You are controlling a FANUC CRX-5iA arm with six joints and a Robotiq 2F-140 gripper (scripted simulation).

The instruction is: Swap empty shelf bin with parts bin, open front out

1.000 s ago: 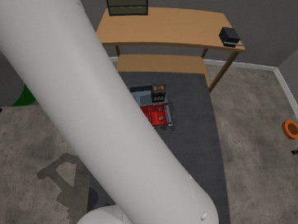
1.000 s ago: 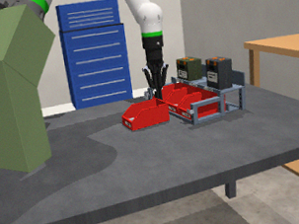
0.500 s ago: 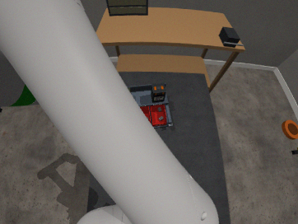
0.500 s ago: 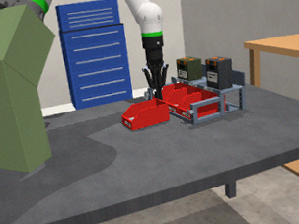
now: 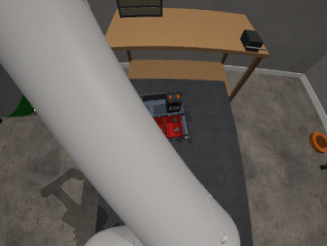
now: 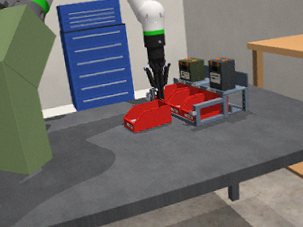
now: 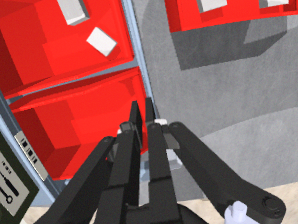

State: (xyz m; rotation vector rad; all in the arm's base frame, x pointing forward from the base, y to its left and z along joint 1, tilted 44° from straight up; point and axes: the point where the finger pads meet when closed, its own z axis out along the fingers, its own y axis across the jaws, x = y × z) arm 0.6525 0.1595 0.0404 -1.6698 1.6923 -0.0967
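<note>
Right now my hand is 90 mm past the part, 130 mm to the left of it and 60 mm above it. From my hand the other things lie so: grey shelf 130 mm ahead, 90 mm to the right; then dark box 210 mm ahead, 200 mm to the right, 90 mm above.
</note>
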